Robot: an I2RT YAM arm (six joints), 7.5 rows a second.
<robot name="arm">
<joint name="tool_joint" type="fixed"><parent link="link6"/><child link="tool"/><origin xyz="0 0 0" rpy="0 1.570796 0"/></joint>
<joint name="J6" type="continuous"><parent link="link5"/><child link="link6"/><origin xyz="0.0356 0 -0.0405"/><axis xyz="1 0 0"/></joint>
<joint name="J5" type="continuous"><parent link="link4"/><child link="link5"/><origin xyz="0.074 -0.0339 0.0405"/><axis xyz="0 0 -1"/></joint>
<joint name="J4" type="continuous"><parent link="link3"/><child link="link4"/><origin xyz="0.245 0.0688 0.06"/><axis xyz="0 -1 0"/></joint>
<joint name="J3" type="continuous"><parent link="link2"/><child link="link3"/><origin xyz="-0.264 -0.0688 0"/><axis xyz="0 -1 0"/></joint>
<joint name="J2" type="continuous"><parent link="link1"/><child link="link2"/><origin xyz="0.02 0.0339 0.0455"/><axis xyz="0 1 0"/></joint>
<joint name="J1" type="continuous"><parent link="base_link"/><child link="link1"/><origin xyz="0 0 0.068"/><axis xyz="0 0 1"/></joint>
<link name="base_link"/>
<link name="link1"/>
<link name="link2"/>
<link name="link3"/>
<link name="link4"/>
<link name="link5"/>
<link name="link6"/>
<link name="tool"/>
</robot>
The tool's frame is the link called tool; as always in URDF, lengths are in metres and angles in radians. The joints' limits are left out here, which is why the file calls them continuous.
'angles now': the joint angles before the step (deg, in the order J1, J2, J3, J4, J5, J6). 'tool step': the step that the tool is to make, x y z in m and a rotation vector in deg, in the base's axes. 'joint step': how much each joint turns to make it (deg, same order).
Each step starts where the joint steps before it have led.
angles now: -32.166, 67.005, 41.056, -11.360, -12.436, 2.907
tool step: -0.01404, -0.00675, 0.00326, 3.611, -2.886, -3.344
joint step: -3.543, -2.546, -1.178, -0.105, -2.911, 3.684
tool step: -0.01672, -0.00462, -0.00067, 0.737, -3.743, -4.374
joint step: -3.488, -3.620, -3.224, 2.937, -0.883, 2.974
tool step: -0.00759, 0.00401, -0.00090, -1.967, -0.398, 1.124
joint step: -0.550, -2.507, -1.740, 0.205, -0.741, -2.048
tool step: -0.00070, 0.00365, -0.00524, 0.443, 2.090, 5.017
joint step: 0.064, 0.305, -0.041, -2.753, -3.596, -3.749
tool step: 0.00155, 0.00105, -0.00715, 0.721, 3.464, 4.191
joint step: 0.132, 1.780, 0.688, -3.537, -2.237, -4.056
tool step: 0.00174, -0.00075, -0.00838, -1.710, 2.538, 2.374
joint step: 0.173, 1.626, -0.360, -0.416, 0.242, -3.966
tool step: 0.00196, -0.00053, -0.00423, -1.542, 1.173, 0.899
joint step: 0.345, 0.949, -0.263, 0.544, 0.891, -1.950
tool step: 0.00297, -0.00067, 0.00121, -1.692, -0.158, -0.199
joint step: 0.543, 0.377, 0.190, 1.212, 1.368, -0.439
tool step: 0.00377, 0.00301, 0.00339, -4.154, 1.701, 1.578
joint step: 1.612, 0.001, 0.854, -0.759, 2.891, -3.403
